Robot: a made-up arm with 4 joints. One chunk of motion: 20 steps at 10 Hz.
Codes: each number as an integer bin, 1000 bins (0 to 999) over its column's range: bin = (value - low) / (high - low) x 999, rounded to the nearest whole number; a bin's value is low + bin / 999 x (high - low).
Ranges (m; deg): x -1.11..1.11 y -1.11..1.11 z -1.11..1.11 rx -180..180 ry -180..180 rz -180..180
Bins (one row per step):
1: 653 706 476 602 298 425
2: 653 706 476 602 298 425
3: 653 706 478 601 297 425
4: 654 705 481 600 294 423
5: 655 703 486 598 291 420
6: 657 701 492 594 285 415
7: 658 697 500 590 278 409
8: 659 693 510 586 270 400
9: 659 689 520 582 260 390
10: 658 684 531 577 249 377
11: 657 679 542 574 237 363
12: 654 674 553 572 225 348
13: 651 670 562 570 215 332
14: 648 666 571 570 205 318
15: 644 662 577 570 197 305
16: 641 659 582 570 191 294
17: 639 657 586 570 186 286
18: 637 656 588 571 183 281
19: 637 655 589 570 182 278
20: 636 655 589 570 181 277
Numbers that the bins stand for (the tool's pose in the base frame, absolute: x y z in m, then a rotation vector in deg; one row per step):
1: 0.3411 0.4589 -0.0522 36.94 -72.61 -26.85
2: 0.3411 0.4589 -0.0522 36.94 -72.61 -26.85
3: 0.3411 0.4589 -0.0478 36.58 -72.97 -26.85
4: 0.3433 0.4567 -0.0411 36.22 -74.05 -27.57
5: 0.3456 0.4522 -0.0300 35.50 -75.14 -28.65
6: 0.3500 0.4478 -0.0167 34.05 -77.30 -30.45
7: 0.3522 0.4389 0.0011 32.61 -79.82 -32.61
8: 0.3544 0.4300 0.0233 31.17 -82.70 -35.86
9: 0.3544 0.4211 0.0456 29.73 -86.31 -39.46
10: 0.3522 0.4100 0.0700 27.93 -90.27 -44.14
11: 0.3500 0.3989 0.0944 26.85 -94.59 -49.19
12: 0.3433 0.3878 0.1189 26.13 -98.92 -54.59
13: 0.3367 0.3789 0.1389 25.41 -102.52 -60.36
14: 0.3300 0.3700 0.1589 25.41 -106.13 -65.41
15: 0.3211 0.3611 0.1722 25.41 -109.01 -70.09
16: 0.3144 0.3544 0.1833 25.41 -111.17 -74.05
17: 0.3100 0.3500 0.1922 25.41 -112.97 -76.94
18: 0.3056 0.3478 0.1967 25.77 -114.05 -78.74
19: 0.3056 0.3456 0.1989 25.41 -114.41 -79.82
20: 0.3033 0.3456 0.1989 25.41 -114.77 -80.18

